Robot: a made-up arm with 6 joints.
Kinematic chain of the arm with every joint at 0, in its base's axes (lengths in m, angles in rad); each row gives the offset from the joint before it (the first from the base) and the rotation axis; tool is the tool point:
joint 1: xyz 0 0 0.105 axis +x
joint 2: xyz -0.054 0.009 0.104 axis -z
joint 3: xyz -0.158 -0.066 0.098 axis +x
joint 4: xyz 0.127 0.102 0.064 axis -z
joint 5: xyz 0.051 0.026 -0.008 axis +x
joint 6: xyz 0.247 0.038 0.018 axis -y
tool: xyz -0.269 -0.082 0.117
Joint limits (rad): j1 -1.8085..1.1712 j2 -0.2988..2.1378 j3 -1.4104..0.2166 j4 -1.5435..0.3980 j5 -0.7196..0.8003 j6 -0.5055..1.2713
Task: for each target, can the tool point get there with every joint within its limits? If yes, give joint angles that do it. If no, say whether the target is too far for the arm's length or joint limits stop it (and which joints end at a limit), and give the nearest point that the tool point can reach.
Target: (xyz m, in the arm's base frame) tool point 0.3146 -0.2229 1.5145
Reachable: no: too far | nearest point 0.0787 -0.0860 0.6491 | short by 0.907 m
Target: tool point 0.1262 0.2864 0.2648
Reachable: yes | joints -0.6848 1.0401 -0.6130 -0.5368 -0.3285 -0.1903
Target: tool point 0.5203 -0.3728 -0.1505
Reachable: no: joint limits stop it (at a limit: joint 1, joint 2, joint 5, joint 6) | nearest point 0.2364 -0.2709 0.0402 | short by 0.357 m
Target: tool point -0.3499 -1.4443 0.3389
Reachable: no: too far | nearest point -0.0996 -0.5237 0.2278 | short by 0.960 m
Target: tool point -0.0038 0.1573 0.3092
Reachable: yes | joints -0.7876 1.9199 -0.3701 -1.3308 0.5811 0.2081
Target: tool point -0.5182 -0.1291 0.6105
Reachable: no: joint limits stop it (at a limit: joint 2, joint 4, joint 5, joint 6) | nearest point -0.2951 -0.1106 0.5381 | short by 0.235 m
